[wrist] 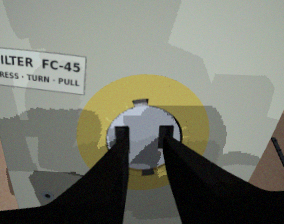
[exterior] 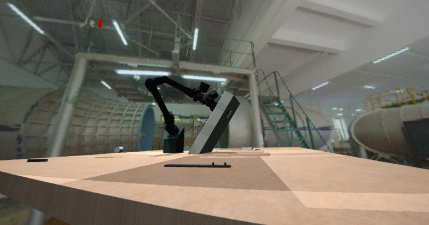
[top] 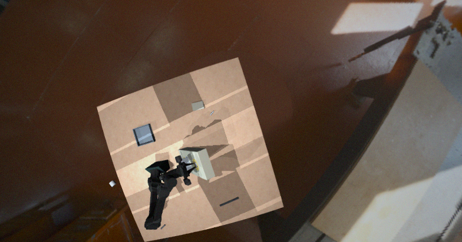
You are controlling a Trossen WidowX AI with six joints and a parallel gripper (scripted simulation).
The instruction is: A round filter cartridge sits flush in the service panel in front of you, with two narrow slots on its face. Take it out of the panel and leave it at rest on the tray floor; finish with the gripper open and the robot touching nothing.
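Now: the round grey filter cartridge 20 mm ahead of my gripper tip and 10 mm below it. The rest, counted from my gripper tip: grey bracket: 80 mm behind, 100 mm below; then pin: 170 mm ahead, 290 mm to the left, 260 mm below; then grey service panel: 30 mm behind, 90 mm below.
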